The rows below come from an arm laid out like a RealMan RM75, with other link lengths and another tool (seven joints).
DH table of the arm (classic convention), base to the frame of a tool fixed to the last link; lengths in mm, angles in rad. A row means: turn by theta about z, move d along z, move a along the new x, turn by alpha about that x. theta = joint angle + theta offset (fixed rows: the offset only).
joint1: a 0, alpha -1.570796, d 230.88, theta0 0
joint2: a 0, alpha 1.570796, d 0, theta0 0
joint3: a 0, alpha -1.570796, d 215.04, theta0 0
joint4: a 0, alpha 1.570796, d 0, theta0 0
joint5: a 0, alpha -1.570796, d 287.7, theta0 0
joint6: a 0, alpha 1.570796, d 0, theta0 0
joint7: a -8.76, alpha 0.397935, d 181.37, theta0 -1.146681
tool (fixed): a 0, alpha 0, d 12.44, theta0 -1.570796
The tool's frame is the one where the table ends.
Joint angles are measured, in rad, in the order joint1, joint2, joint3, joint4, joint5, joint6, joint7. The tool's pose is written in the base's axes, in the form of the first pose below.
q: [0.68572 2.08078 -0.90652 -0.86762 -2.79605 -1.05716 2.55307]
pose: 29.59 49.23 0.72 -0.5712 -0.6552 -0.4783 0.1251
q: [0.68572 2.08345 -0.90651 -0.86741 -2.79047 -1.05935 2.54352]
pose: 29.47 49.17 0.51 -0.5703 -0.6585 -0.4746 0.1259
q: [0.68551 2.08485 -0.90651 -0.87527 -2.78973 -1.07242 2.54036]
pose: 29.26 49.07 0.52 -0.5704 -0.6611 -0.4712 0.1247
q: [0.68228 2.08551 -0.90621 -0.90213 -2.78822 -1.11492 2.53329]
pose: 28.78 48.76 0.82 -0.5713 -0.6672 -0.4627 0.1203
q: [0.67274 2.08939 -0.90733 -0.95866 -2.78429 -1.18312 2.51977]
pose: 27.81 48.28 1.52 -0.5691 -0.6779 -0.4508 0.1159
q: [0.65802 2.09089 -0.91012 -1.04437 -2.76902 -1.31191 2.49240]
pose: 26.26 47.05 2.50 -0.5684 -0.6980 -0.4228 0.1045
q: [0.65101 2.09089 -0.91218 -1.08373 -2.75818 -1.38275 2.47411]
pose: 25.47 46.21 2.86 -0.5682 -0.7102 -0.4043 0.0967
